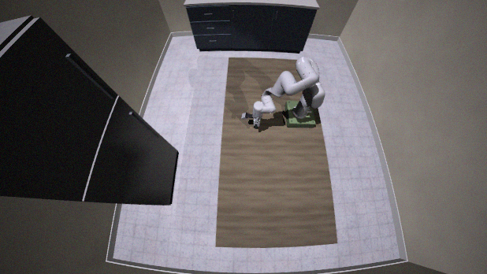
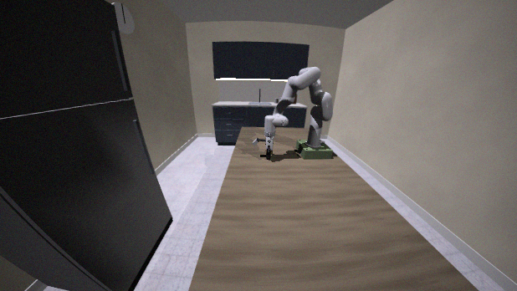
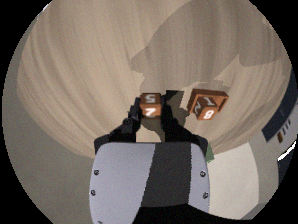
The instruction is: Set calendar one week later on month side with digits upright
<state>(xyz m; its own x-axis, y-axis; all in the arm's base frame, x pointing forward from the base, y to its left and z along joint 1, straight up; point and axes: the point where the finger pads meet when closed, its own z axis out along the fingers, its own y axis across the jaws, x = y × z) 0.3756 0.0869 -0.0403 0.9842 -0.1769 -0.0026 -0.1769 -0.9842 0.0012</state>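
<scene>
My gripper is now 20 mm above the calendar cube. From my hand the other things lie so: calendar tray 100 mm to the right, 30 mm below, 20 mm behind.
</scene>
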